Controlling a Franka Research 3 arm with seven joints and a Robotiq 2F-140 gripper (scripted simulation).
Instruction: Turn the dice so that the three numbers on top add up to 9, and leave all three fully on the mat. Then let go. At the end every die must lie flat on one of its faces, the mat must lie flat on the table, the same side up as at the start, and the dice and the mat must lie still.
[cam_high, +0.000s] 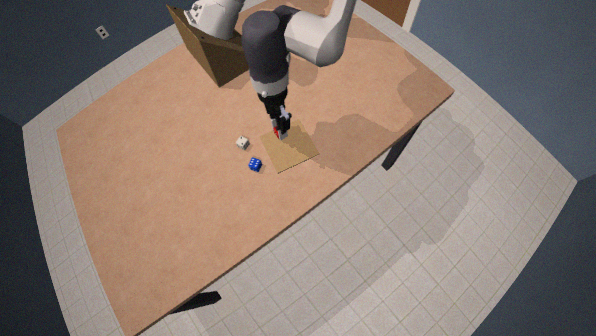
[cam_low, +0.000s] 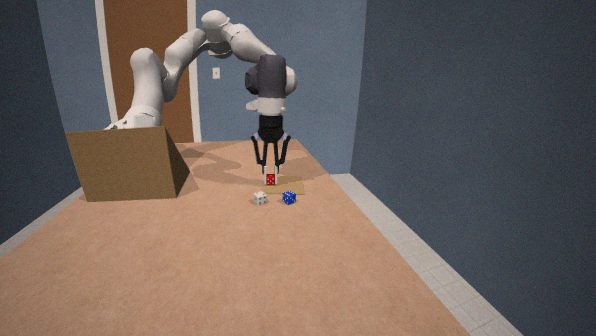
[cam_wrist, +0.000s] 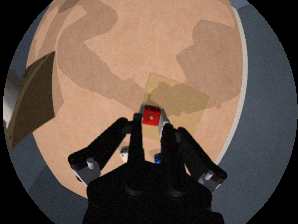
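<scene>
Right now the red die is 20 mm below my hand. From my hand the other things lie so: white die: 110 mm to the right, 40 mm behind, 30 mm below; then blue die: 120 mm to the right, 40 mm ahead, 30 mm below; then tan mat: 50 mm ahead, 40 mm below.
</scene>
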